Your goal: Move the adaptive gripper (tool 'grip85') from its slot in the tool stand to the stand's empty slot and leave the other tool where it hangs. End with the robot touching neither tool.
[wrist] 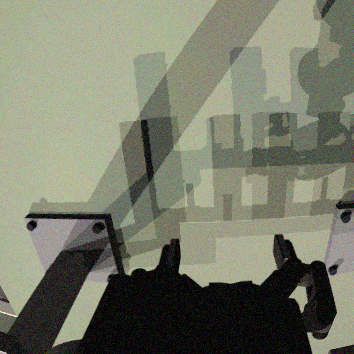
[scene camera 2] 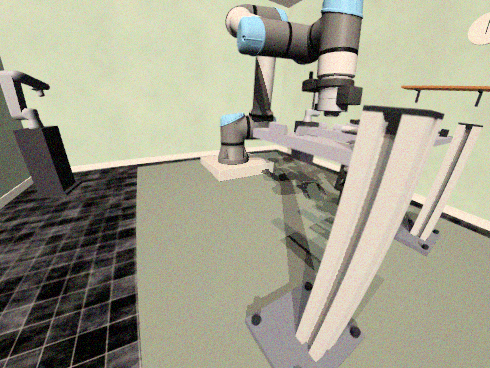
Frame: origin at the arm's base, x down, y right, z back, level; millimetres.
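Seen in the pictures: hand, its tool point: [scene camera 2: 331, 111]; arm's base, origin of its link: [scene camera 2: 233, 160].
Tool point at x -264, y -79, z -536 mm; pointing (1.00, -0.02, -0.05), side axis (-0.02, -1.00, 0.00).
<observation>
Pixels of each thing's middle, then the offset from my tool point to it. "spot": a spot on its surface instead.
- dark tool part, a spot on its surface: [scene camera 2: 341, 178] spot: dz -91, dx +118, dy +28 mm
- grey foot plate, a spot on its surface: [scene camera 2: 280, 325] spot: dz -208, dx +298, dy +196 mm
- second post, a spot on its surface: [scene camera 2: 452, 170] spot: dz -146, dx +102, dy -279 mm
The arm's bare tool flange [scene camera 2: 332, 102] points down over the tool stand [scene camera 2: 302, 142], with no tool visible below it in the scene view. In the wrist view a black wrist part [wrist: 200, 325] fills the bottom. Beyond its edge show the two dark fingers of the adaptive gripper [wrist: 226, 250], wide apart with nothing between them; its linkage shows at the right. Its body is hidden. A dark tool part [scene camera 2: 341, 178] hangs under the stand's rail, mostly behind the near post; I cannot tell which tool it is. The empty slot cannot be made out.
The near white post [scene camera 2: 395, 170] stands on a grey foot plate [scene camera 2: 280, 325]; a second post [scene camera 2: 452, 170] stands at the right. Foot plates also show in the wrist view, at left [wrist: 50, 232] and right [wrist: 342, 240]. A dark cabinet [scene camera 2: 42, 157] stands far left.
</observation>
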